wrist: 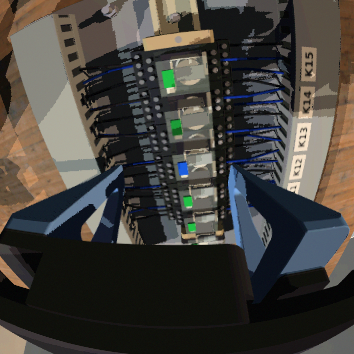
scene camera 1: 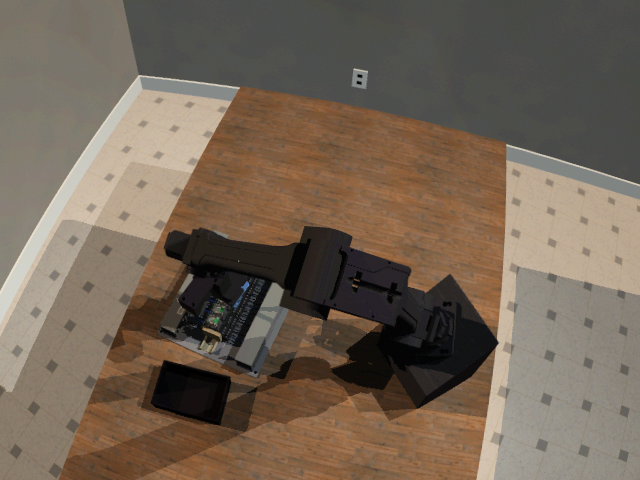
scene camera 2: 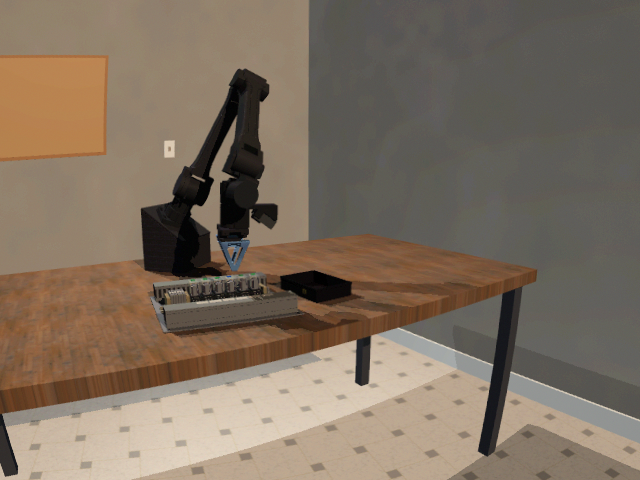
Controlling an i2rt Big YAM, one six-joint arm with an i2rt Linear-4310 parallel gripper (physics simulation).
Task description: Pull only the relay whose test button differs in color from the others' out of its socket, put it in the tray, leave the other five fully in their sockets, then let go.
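Places are measured from the arm's base along level axes (x up, y ahead, z left), in millimetres.
Pixels of known places: gripper, fingertip midpoint: (wrist: 175,173) (scene camera 1: 225,299) (scene camera 2: 232,267); arm's base, link origin: (scene camera 1: 436,328) (scene camera 2: 173,220).
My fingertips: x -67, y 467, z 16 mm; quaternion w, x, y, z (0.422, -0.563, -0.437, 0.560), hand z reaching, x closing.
For each thing: its top centre in the pictures, then the offset to it from my fingertips.
- relay with the blue test button, top centre: (wrist: 194,167) (scene camera 2: 229,277) dx -19, dy +9, dz -12 mm
- black tray, top centre: (scene camera 1: 189,390) (scene camera 2: 315,279) dx -53, dy +21, dz +221 mm
- beige end block, top centre: (wrist: 177,39) (scene camera 1: 211,331) dx -48, dy +19, dz +67 mm
The relay with the blue test button (scene camera 2: 229,277) (wrist: 199,166) stands in its socket in the row, third from the top in the wrist view. Green-button relays (wrist: 189,74) stand in the same row on both sides of it, seated; the far end of the row is partly hidden by the gripper body in the wrist view. My gripper (scene camera 2: 234,268) (wrist: 175,173) is open and empty, pointing down above the row. Its blue fingers appear on either side of the row, near the blue-button relay's level in the wrist view. The black tray (scene camera 1: 186,413) (scene camera 2: 298,290) is empty and stands beside the panel.
Grey wiring ducts (scene camera 1: 264,330) (scene camera 2: 227,312) (wrist: 56,135) run along both sides of the relay row. A beige end block (wrist: 178,40) closes one end. Labels K12 to K15 show on one duct. The arm (scene camera 1: 242,254) (scene camera 2: 247,124) covers part of the panel in the overhead view.
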